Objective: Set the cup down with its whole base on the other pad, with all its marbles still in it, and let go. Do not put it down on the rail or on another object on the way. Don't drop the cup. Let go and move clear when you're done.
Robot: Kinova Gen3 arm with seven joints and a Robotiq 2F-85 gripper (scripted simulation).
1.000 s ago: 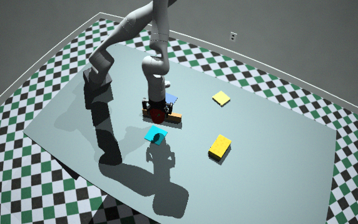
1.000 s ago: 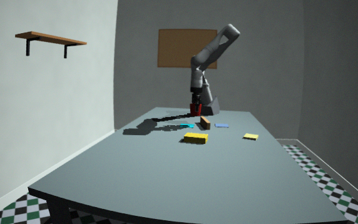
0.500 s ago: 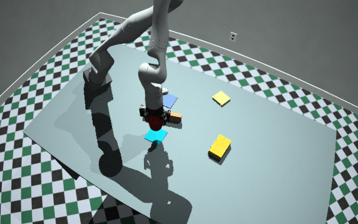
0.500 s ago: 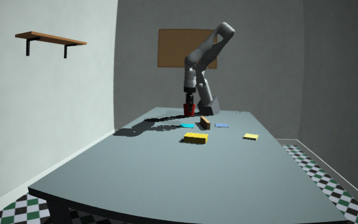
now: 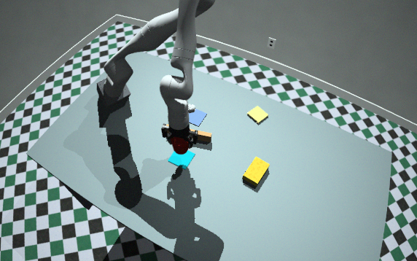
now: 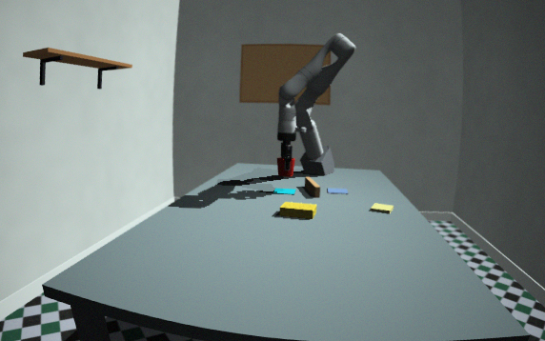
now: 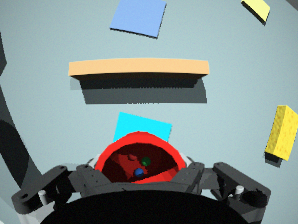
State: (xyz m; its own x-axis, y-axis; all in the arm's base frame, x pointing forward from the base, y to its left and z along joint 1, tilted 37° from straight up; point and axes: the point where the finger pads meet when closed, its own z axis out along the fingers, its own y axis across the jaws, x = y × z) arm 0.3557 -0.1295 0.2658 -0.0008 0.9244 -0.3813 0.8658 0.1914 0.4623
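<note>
Right now my hand is 120 mm above the cyan pad. From my hand the other things lie so: wooden rail (120 mm to the left, 100 mm below); red cup (20 mm below); blue marble (20 mm to the right, 30 mm below).
</note>
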